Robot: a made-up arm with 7 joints.
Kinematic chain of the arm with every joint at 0, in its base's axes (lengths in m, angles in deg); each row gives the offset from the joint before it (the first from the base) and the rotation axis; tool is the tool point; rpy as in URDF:
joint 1: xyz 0 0 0.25 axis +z
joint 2: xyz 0 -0.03 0.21 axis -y
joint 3: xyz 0 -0.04 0.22 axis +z
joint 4: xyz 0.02 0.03 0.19 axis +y
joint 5: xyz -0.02 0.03 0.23 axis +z
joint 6: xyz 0 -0.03 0.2 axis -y
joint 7: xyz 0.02 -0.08 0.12 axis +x
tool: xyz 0 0 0 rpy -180 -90 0
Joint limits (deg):
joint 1: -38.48..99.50
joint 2: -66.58..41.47
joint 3: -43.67..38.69
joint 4: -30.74..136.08
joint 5: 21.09..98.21
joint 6: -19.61..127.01
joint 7: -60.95..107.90
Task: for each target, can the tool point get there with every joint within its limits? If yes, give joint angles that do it. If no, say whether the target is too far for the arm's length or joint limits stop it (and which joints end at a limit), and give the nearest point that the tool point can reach.
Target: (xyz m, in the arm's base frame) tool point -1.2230 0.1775 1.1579
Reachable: no: too far | nearest point -0.7692 0.1116 1.0147 | short by 0.480 m
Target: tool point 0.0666 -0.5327 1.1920
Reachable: yes | joints 83.01 31.07 -35.22 2.60 28.91 73.45 6.10
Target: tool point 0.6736 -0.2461 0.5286
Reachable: yes | joints 7.09 -38.79 -22.47 77.63 77.17 66.63 -14.45
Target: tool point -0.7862 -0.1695 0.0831
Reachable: no: joint limits stop it (at a limit: joint 1, joint 2, joint 3, joint 5, joint 6) | nearest point -0.3433 0.1278 0.2458 | short by 0.558 m
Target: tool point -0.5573 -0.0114 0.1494
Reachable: no: joint limits stop it (at a limit: joint 1, joint 2, joint 3, joint 5, joint 6) | nearest point -0.3454 0.1313 0.2454 | short by 0.273 m
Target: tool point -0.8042 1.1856 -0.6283
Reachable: no: too far | nearest point -0.2727 0.6573 0.1898 | short by 1.110 m
